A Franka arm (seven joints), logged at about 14 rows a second.
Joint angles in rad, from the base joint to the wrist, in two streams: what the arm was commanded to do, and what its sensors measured. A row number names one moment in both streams.
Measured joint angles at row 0:
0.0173 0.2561 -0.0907 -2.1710 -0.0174 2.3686 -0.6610
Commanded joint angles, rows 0 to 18:
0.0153 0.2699 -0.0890 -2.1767 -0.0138 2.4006 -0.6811
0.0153 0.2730 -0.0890 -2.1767 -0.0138 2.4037 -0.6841
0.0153 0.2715 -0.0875 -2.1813 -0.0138 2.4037 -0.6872
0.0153 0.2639 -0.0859 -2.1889 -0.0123 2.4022 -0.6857
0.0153 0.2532 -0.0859 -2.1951 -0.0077 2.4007 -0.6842
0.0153 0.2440 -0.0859 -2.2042 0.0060 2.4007 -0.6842
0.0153 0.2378 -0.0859 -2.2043 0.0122 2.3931 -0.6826
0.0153 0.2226 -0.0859 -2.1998 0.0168 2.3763 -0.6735
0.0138 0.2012 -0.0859 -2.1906 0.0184 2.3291 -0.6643
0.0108 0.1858 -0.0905 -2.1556 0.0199 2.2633 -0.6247
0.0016 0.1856 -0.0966 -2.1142 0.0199 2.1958 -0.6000
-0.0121 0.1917 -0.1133 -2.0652 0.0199 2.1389 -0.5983
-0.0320 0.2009 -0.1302 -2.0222 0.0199 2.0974 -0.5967
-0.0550 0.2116 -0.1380 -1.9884 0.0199 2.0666 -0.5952
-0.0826 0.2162 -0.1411 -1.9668 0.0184 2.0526 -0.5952
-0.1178 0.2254 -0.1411 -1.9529 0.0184 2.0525 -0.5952
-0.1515 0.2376 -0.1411 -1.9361 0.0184 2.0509 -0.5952
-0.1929 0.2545 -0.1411 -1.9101 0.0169 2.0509 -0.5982
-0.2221 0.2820 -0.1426 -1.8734 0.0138 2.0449 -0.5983
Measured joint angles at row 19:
-0.1649 0.2220 -0.1511 -1.9567 0.0036 2.0748 -0.5977
